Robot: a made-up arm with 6 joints.
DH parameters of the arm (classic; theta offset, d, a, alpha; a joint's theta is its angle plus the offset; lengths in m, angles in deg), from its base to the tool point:
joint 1: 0 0.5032 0.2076 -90
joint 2: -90 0 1.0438 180
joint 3: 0 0 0.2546 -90
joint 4: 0 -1.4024 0 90
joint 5: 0 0 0 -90
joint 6: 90 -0.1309 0 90
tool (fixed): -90 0 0 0
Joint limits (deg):
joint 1: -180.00..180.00
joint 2: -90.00..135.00
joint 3: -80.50..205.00
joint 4: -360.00..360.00
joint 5: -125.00..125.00
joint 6: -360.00..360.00
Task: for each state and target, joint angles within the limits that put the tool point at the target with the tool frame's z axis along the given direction. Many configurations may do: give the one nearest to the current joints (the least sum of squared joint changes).
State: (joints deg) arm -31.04 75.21 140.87 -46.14 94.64 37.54
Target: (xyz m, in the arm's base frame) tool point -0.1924 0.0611 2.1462 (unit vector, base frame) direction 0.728 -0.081 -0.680
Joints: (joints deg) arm -39.46 42.56 169.55 -37.24 108.57 15.65
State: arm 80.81 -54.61 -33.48 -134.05 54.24 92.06
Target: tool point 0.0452 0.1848 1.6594 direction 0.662 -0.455 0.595
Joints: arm 96.45 -88.60 -48.32 -126.15 38.42 88.44
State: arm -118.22 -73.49 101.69 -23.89 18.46 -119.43
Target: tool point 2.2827 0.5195 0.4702 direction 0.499 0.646 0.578
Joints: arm -167.23 -83.36 88.62 -1.02 55.98 -148.12
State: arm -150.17 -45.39 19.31 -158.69 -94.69 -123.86
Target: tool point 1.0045 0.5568 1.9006 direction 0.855 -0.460 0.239
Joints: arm -154.01 -87.97 0.07 -210.32 -114.12 -76.08
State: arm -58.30 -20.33 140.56 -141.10 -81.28 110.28
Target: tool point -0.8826 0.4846 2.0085 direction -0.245 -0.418 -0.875
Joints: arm -22.91 9.75 157.69 -126.86 -78.91 114.76
